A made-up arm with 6 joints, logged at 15 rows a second.
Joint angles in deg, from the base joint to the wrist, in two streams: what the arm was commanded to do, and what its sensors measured. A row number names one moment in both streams.
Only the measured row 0 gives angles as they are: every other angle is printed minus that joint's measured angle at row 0.
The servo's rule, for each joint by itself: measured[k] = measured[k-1] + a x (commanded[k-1-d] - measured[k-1]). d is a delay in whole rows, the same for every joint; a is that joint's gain. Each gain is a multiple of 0.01, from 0.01 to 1. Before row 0 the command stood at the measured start. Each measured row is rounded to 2 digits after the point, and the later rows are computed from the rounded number. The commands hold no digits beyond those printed.
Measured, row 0:
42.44, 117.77, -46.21, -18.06, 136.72, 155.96
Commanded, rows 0 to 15:
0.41, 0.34, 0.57, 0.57, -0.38, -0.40
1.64, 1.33, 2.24, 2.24, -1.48, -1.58
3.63, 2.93, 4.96, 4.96, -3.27, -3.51
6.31, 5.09, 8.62, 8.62, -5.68, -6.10
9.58, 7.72, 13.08, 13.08, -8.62, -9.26
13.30, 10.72, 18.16, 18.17, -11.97, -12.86
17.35, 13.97, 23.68, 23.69, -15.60, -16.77
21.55, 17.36, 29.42, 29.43, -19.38, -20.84
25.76, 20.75, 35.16, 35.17, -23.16, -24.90
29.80, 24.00, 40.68, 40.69, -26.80, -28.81
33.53, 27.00, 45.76, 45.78, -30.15, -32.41
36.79, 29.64, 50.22, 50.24, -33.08, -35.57
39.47, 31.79, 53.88, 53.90, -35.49, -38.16
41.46, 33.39, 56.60, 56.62, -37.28, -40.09
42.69, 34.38, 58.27, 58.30, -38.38, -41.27
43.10, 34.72, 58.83, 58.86, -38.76, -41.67
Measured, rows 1 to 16:
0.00, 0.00, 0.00, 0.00, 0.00, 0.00
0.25, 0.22, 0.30, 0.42, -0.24, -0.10
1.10, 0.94, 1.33, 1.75, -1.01, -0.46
2.64, 2.23, 3.25, 4.09, -2.41, -1.19
4.88, 4.09, 6.10, 7.40, -4.44, -2.37
7.75, 6.45, 9.80, 11.55, -7.03, -4.02
11.14, 9.23, 14.23, 16.38, -10.09, -6.14
14.93, 12.31, 19.24, 21.72, -13.51, -8.69
18.97, 15.59, 24.64, 27.35, -17.15, -11.61
23.11, 18.94, 30.22, 33.06, -20.88, -14.80
27.19, 22.23, 35.76, 38.63, -24.55, -18.16
31.06, 25.33, 41.06, 43.85, -28.02, -21.58
34.56, 28.13, 45.91, 48.51, -31.16, -24.94
37.56, 30.51, 50.13, 52.44, -33.84, -28.11
39.94, 32.38, 53.56, 55.49, -35.97, -30.99
41.62, 33.68, 56.06, 57.54, -37.46, -33.46
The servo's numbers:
d 1
a 0.61 0.65 0.53 0.73 0.62 0.24

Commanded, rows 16 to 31:
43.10, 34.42, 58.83, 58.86, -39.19, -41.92
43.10, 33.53, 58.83, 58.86, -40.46, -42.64
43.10, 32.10, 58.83, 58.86, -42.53, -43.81
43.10, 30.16, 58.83, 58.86, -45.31, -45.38
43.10, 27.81, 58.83, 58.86, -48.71, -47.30
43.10, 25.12, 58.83, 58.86, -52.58, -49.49
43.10, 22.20, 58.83, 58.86, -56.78, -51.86
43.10, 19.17, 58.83, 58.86, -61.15, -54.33
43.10, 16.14, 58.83, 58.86, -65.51, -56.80
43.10, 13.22, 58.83, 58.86, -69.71, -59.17
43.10, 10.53, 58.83, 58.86, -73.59, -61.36
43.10, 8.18, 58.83, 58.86, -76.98, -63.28
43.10, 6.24, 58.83, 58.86, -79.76, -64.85
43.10, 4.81, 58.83, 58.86, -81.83, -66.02
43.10, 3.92, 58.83, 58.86, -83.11, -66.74
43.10, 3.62, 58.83, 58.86, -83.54, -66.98
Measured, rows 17 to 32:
42.52, 34.36, 57.53, 58.50, -38.27, -35.43
42.87, 34.40, 58.22, 58.76, -38.84, -36.99
43.01, 33.83, 58.54, 58.83, -39.84, -38.35
43.06, 32.71, 58.69, 58.85, -41.51, -39.66
43.08, 31.05, 58.76, 58.86, -43.87, -41.03
43.09, 28.94, 58.80, 58.86, -46.87, -42.53
43.10, 26.46, 58.82, 58.86, -50.41, -44.20
43.10, 23.69, 58.83, 58.86, -54.36, -46.04
43.10, 20.75, 58.83, 58.86, -58.57, -48.03
43.10, 17.75, 58.83, 58.86, -62.87, -50.13
43.10, 14.81, 58.83, 58.86, -67.11, -52.30
43.10, 12.03, 58.83, 58.86, -71.13, -54.47
43.10, 9.53, 58.83, 58.86, -74.76, -56.58
43.10, 7.39, 58.83, 58.86, -77.86, -58.56
43.10, 5.71, 58.83, 58.86, -80.32, -60.35
43.10, 4.55, 58.83, 58.86, -82.05, -61.88

